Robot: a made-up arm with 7 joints. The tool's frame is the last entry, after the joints.
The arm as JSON. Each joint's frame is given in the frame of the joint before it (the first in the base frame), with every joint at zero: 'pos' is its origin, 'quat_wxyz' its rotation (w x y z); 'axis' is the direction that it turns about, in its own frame. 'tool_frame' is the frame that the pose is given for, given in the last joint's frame.
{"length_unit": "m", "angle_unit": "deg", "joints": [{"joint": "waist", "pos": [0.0, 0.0, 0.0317], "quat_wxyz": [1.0, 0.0, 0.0, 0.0], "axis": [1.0, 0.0, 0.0]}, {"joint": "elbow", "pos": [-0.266, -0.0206, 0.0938], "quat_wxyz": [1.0, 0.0, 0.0, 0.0], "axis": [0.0, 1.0, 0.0]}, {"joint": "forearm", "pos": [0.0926, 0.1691, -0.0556], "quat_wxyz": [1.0, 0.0, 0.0, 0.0], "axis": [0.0, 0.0, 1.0]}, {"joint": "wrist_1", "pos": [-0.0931, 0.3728, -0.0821], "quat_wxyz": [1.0, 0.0, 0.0, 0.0], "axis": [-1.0, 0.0, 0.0]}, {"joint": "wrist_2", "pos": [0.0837, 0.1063, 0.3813], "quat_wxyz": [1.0, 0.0, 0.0, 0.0], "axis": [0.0, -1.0, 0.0]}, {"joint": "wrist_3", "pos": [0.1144, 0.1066, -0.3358], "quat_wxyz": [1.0, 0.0, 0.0, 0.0], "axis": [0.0, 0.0, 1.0]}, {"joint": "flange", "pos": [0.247, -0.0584, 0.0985], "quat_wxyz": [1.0, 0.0, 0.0, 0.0], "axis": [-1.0, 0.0, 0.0]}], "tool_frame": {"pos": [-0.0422, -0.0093, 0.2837], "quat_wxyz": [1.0, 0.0, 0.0, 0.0]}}
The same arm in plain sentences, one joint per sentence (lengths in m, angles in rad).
The arm has seven revolute joints in a row. What follows holds with every joint at zero, and every direction is one of the base frame's.
The first joint lies 0.0317 m along +z from the base frame's origin and turns about +x.
The second joint lies 0.266 m along -x and 0.0206 m along -y and 0.0938 m along +z from the first joint and turns about +y.
The third joint lies 0.0926 m along +x and 0.1691 m along +y and 0.0556 m along -z from the second joint and turns about +z.
The fourth joint lies 0.0931 m along -x and 0.3728 m along +y and 0.0821 m along -z from the third joint and turns about -x.
The fifth joint lies 0.0837 m along +x and 0.1063 m along +y and 0.3813 m along +z from the fourth joint and turns about -y.
The sixth joint lies 0.1144 m along +x and 0.1066 m along +y and 0.3358 m along -z from the fifth joint and turns about +z.
The seventh joint lies 0.247 m along +x and 0.0584 m along -y and 0.0985 m along +z from the sixth joint and turns about -x.
The tool frame, which is the frame that the pose is given for, lies 0.0422 m along -x and 0.0093 m along -y and 0.2837 m along +z from the seventh joint; its axes are parallel to the base frame's.

